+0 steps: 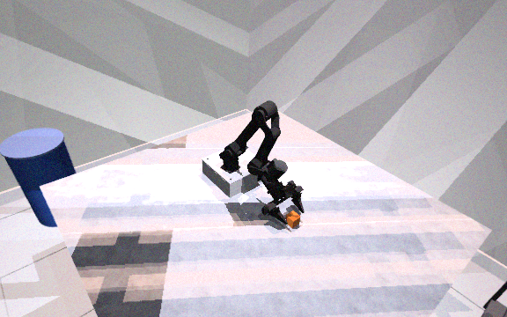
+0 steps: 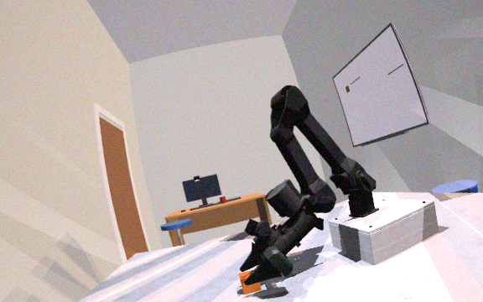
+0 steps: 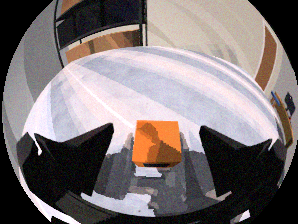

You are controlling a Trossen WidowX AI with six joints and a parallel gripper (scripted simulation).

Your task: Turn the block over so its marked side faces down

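Now: the orange block 20 mm below my gripper tip and 20 mm behind it.
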